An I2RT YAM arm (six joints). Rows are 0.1 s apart.
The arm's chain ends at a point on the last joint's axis. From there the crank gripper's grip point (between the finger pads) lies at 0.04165 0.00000 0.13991 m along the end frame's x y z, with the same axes.
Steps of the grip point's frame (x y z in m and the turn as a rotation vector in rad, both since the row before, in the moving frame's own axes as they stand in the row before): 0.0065, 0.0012, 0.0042, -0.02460, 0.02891, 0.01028; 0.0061, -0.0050, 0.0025, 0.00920, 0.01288, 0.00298; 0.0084, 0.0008, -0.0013, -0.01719, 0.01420, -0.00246; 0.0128, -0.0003, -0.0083, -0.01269, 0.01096, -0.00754
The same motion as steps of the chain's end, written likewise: 0.0025, -0.0027, 0.0055, -0.02460, 0.02891, 0.01028; 0.0043, -0.0038, 0.0031, 0.00920, 0.01288, 0.00298; 0.0064, -0.0015, -0.0007, -0.01719, 0.01420, -0.00246; 0.0113, -0.0018, -0.0078, -0.01269, 0.01096, -0.00754
